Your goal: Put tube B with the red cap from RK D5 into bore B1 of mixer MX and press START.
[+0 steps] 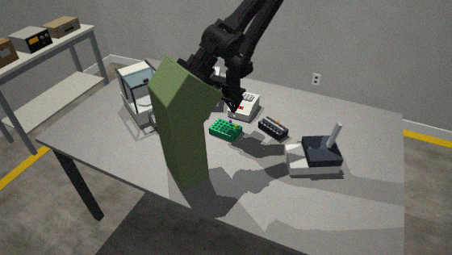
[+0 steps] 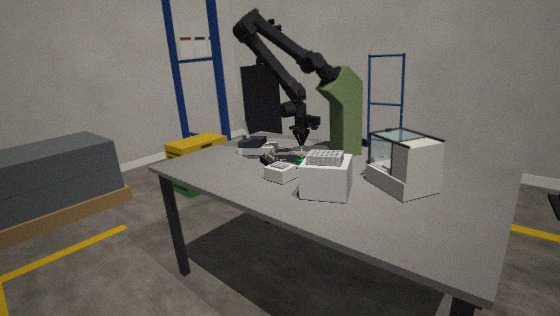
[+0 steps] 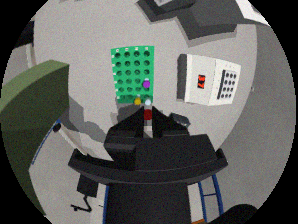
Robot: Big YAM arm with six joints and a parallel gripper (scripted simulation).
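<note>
Now: hand 240 mm short of the grey shaking block, 240 mm to the right of it and 40 mm below it. Round my hand: purple-capped tube: 20 mm to the left, 90 mm below; green rack RK: 20 mm behind, 30 mm to the left, 100 mm below; tube B: 20 mm below.
</note>
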